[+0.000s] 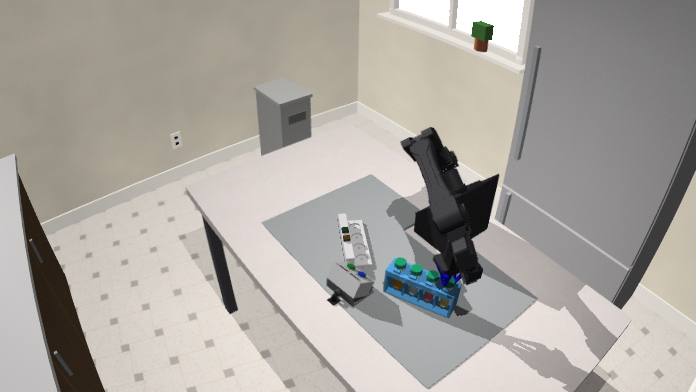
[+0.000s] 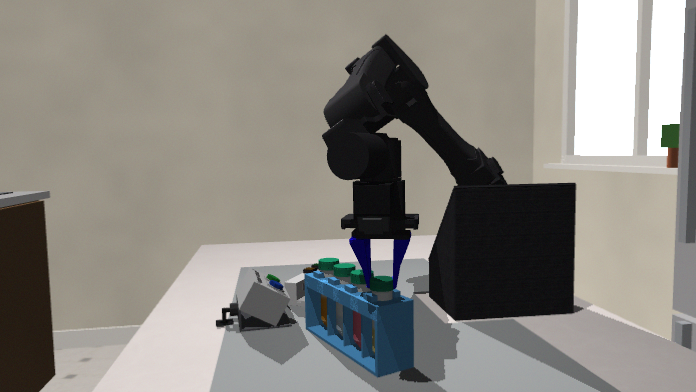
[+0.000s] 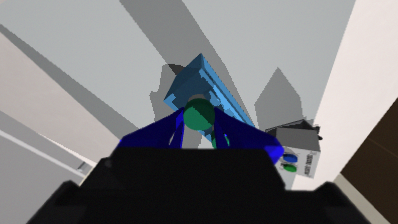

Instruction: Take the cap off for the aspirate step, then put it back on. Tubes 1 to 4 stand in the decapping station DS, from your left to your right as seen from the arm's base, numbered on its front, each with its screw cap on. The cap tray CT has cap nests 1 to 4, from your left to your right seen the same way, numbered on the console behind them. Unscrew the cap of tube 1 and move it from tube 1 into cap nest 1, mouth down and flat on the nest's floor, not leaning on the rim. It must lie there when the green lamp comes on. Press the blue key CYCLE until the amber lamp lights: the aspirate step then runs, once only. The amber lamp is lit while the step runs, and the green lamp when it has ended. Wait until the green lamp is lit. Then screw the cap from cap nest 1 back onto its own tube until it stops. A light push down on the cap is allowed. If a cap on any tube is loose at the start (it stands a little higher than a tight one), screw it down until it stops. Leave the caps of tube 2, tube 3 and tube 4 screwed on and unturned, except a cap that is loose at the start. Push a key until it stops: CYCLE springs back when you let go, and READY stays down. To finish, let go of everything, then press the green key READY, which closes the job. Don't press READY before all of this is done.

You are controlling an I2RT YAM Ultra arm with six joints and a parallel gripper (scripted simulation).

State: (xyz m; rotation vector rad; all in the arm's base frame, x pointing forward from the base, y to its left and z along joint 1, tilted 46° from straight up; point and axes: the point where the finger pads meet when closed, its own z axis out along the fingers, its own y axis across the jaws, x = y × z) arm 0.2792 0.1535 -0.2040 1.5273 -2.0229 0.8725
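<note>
Right now my hand is right at the green cap. The rest, counted from my hand: blue key (21 cm to the right, 15 cm ahead, 5 cm below); then green key (25 cm to the right, 16 cm ahead, 5 cm below); then grey key box (23 cm to the right, 17 cm ahead, 6 cm below).
</note>
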